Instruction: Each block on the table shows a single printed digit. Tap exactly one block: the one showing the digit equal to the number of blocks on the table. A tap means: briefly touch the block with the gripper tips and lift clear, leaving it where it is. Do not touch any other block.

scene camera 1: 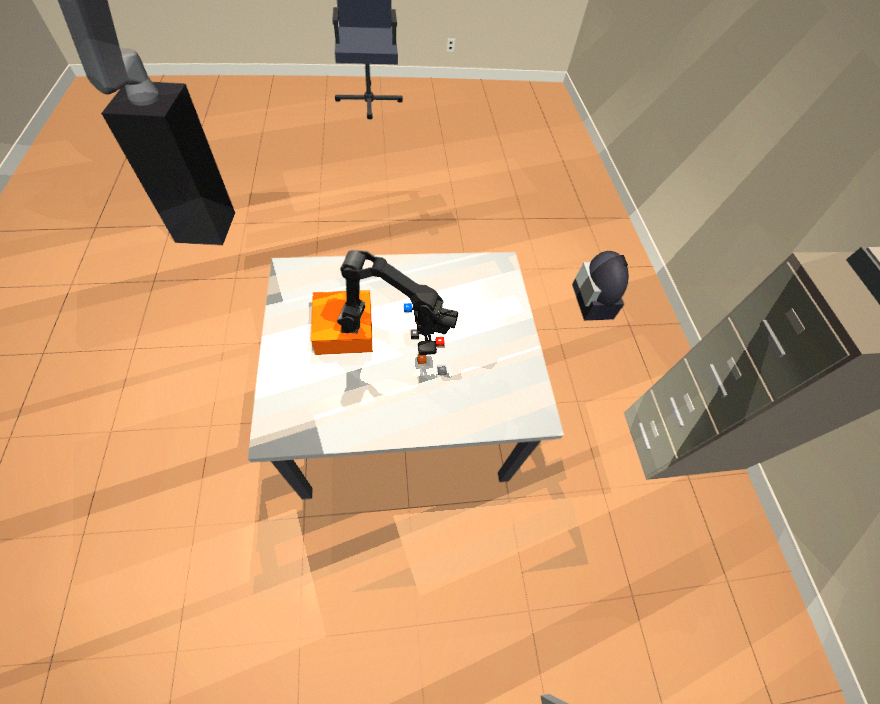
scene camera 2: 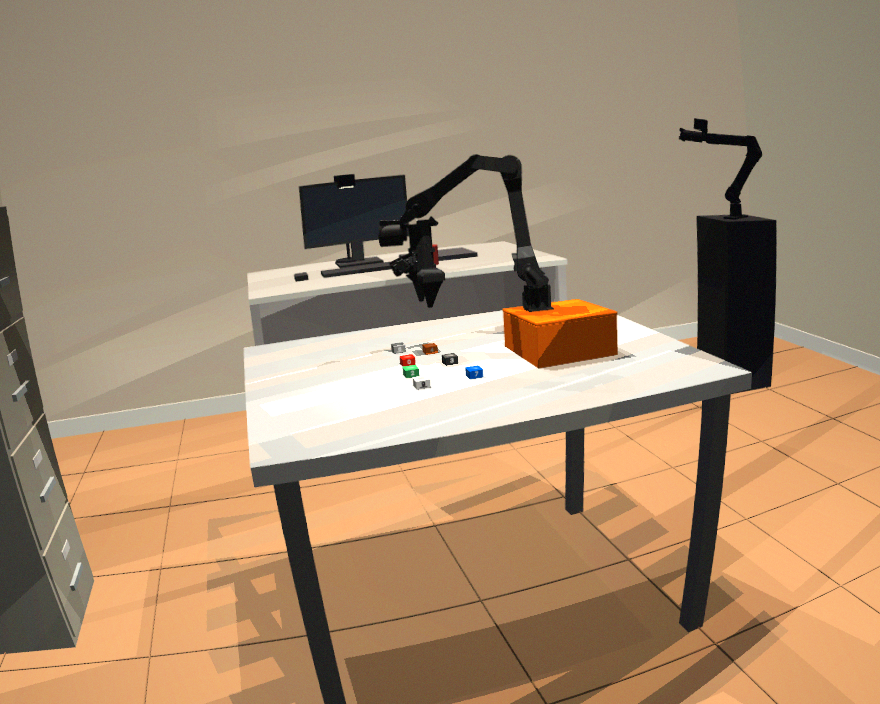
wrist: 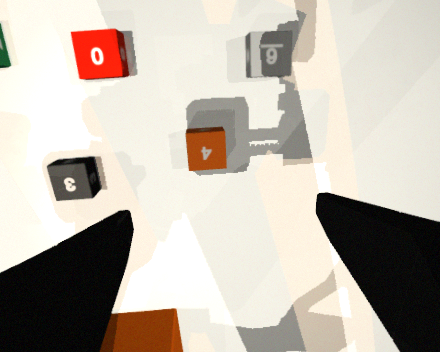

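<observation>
Wrist view: my gripper visible. My gripper is open and holds nothing; an orange block is present too.
</observation>
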